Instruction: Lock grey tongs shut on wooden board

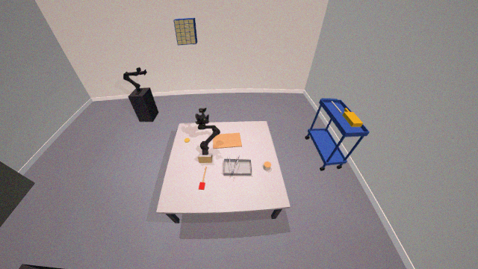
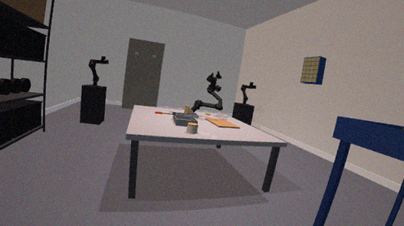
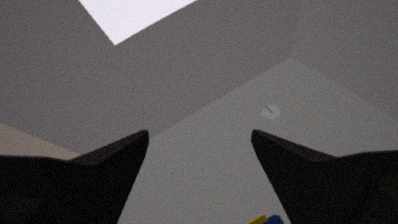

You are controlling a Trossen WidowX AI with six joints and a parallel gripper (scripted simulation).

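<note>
My gripper tip is now 320 mm short of the grey roasting tin, 320 mm to the left of it and 510 mm above it. The rest, counted from my gripper tip: board (180 mm ahead, 100 mm to the left, 530 mm below); yellow object (340 mm behind, 80 mm to the left, 530 mm below).
</note>
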